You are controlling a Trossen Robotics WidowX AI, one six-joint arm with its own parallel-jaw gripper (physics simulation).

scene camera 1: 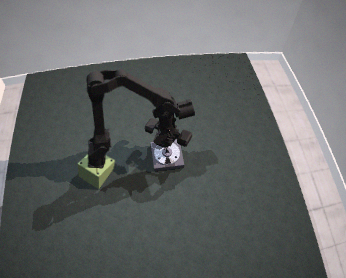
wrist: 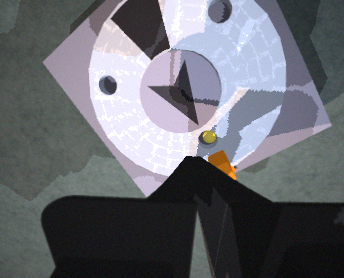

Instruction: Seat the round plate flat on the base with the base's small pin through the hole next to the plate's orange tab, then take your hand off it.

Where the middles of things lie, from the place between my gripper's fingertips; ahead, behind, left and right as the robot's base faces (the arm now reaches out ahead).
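Central hub (wrist: pixel 180 91): 40 mm to the right of my hand, 10 mm behind it, 10 mm below it. Round white plate (wrist: pixel 246 51): my hand 40 mm to the left of it, 10 mm past it.
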